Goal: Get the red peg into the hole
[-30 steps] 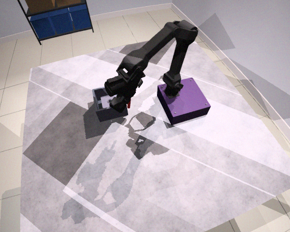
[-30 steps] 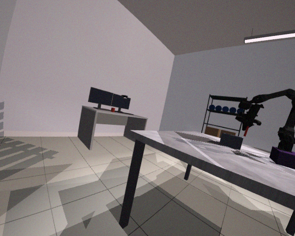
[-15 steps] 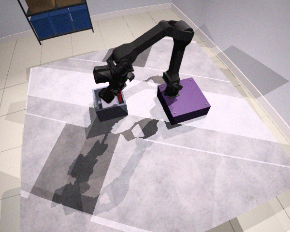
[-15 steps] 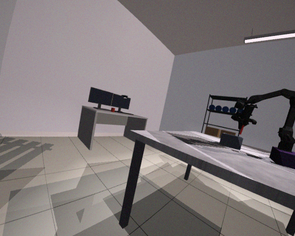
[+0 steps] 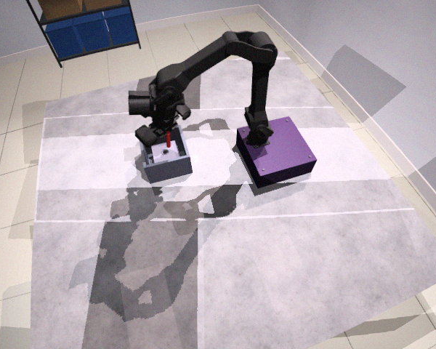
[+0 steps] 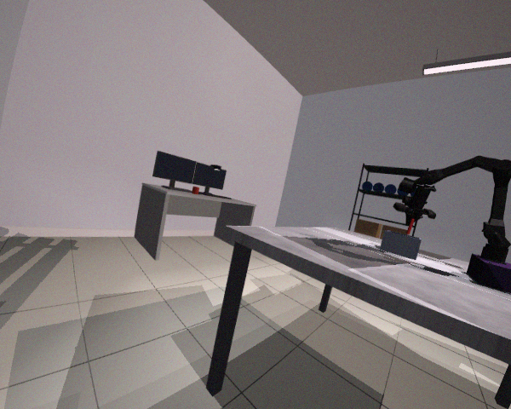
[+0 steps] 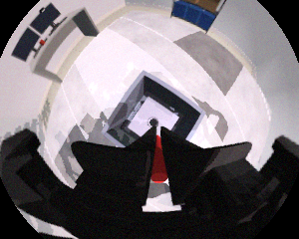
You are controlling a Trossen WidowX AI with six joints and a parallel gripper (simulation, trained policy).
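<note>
My gripper tip is now 10 mm past the red peg and 30 mm to the right of it. From my gripper tip the other things lie so: pale plate 10 mm ahead, 100 mm below; grey box 10 mm ahead, 120 mm below.
</note>
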